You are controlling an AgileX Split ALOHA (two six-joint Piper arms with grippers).
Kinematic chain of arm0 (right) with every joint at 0, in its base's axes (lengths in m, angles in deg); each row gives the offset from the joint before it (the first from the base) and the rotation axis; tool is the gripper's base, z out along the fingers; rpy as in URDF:
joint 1: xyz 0 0 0.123 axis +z
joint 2: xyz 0 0 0 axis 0.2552 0.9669 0
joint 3: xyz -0.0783 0.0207 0.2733 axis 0.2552 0.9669 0
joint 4: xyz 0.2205 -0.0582 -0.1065 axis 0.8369 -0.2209 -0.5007
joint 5: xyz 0 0 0 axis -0.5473 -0.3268 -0.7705
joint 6: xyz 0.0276 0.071 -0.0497 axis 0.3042 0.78 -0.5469
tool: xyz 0 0 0 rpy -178.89 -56.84 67.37
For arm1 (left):
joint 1: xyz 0 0 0.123 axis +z
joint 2: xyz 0 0 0 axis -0.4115 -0.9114 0
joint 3: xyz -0.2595 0.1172 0.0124 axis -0.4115 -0.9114 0
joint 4: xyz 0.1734 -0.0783 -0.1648 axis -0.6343 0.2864 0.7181
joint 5: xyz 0 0 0 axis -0.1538 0.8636 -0.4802
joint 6: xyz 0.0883 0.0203 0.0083 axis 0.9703 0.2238 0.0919
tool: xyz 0 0 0 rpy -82.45 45.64 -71.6
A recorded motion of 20 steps. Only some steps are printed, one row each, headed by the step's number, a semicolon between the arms.
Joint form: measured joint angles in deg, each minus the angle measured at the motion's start. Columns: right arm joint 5, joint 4, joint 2, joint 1, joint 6, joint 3; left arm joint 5, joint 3, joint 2, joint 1, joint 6, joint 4.
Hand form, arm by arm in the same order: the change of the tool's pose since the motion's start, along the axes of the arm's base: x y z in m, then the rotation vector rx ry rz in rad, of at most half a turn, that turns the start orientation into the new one. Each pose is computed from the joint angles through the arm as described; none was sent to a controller.
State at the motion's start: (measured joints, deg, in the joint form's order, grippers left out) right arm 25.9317 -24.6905 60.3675 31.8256 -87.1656 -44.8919; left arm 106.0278 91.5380 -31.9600 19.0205 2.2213 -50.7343
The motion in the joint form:
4: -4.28 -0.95 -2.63 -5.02 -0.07 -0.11; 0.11 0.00 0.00 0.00 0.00 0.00
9: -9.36 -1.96 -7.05 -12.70 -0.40 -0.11; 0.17 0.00 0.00 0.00 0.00 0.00
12: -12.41 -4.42 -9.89 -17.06 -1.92 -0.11; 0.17 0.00 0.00 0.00 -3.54 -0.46
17: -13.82 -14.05 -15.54 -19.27 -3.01 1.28; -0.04 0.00 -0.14 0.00 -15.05 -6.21
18: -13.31 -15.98 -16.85 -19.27 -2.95 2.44; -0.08 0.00 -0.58 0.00 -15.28 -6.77
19: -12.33 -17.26 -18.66 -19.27 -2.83 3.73; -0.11 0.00 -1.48 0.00 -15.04 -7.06
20: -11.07 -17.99 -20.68 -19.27 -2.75 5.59; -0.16 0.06 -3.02 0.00 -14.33 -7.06
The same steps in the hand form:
4: 0.0070 -0.0321 0.0189 0.0165 0.0154 -0.0422; -0.0001 0.0000 -0.0001 0.0001 0.0019 0.0002
9: 0.0124 -0.0822 0.0494 0.0388 0.0095 -0.1192; -0.0001 0.0000 -0.0002 0.0002 0.0029 0.0004
12: 0.0102 -0.1125 0.0676 0.0229 -0.0105 -0.1213; -0.0001 0.0006 -0.0002 -0.0450 0.0015 0.0342
17: -0.0034 -0.1372 0.0940 -0.1090 -0.0752 -0.0384; 0.0009 0.0068 0.0011 -0.1207 -0.0201 0.1592
18: -0.0085 -0.1396 0.0967 -0.1392 -0.0858 -0.0243; 0.0024 0.0073 0.0006 -0.1135 -0.0152 0.1636
19: -0.0137 -0.1413 0.1023 -0.1619 -0.1098 -0.0209; 0.0055 0.0073 -0.0006 -0.1024 -0.0009 0.1632
20: -0.0206 -0.1423 0.1069 -0.1774 -0.1322 -0.0233; 0.0107 0.0068 -0.0026 -0.0875 0.0244 0.1577

